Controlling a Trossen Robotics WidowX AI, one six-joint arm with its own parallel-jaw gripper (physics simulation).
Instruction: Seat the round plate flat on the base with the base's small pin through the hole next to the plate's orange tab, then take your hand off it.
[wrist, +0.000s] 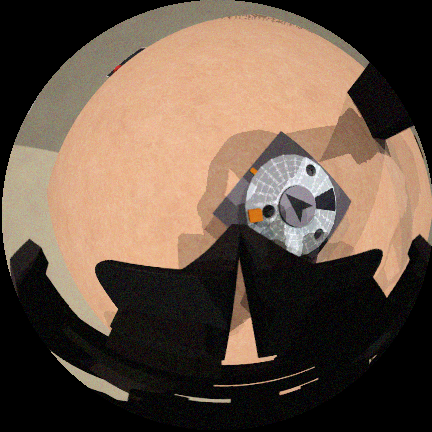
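Labels:
I see a dark square base (231, 210), which is 16 cm from the lens. A round plate (273, 177) is 15 cm from the lens, and a round grey hub (296, 205) is 15 cm from the lens too. As for my gripper (237, 230), it is 10 cm from the lens.

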